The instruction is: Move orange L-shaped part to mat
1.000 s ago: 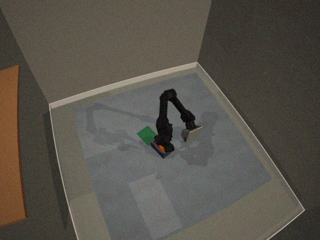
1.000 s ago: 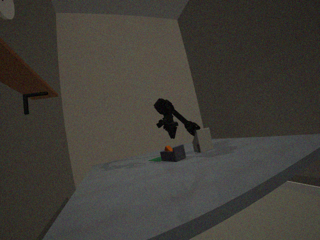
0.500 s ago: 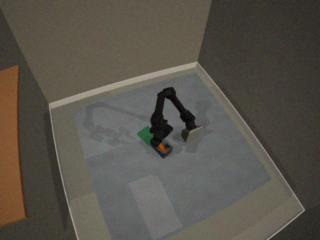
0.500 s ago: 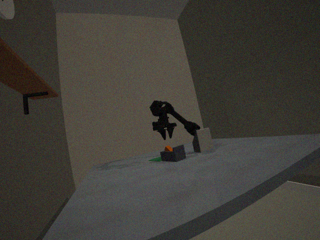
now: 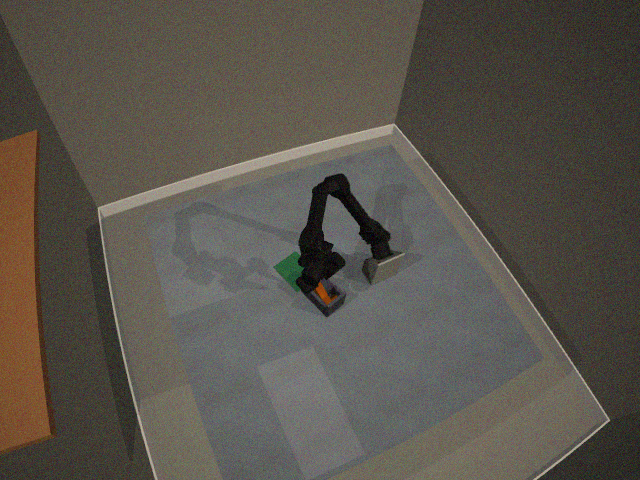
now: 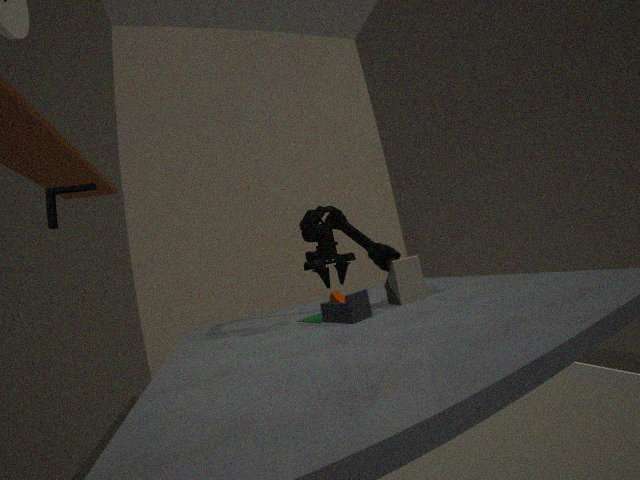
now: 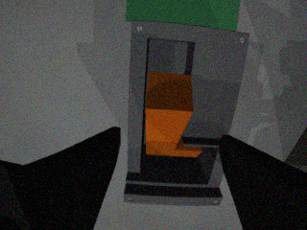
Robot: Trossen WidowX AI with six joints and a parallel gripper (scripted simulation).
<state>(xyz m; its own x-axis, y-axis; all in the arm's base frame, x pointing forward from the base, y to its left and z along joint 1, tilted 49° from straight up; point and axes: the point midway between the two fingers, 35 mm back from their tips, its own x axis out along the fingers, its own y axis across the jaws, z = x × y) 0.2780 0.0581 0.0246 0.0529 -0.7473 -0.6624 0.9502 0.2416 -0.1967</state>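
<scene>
Now: the orange L-shaped part 8 cm below my gripper tip, 3 cm to the left of it and 2 cm behind it. Round my gripper tip: green mat (14 cm to the right, 13 cm below, 3 cm ahead).
</scene>
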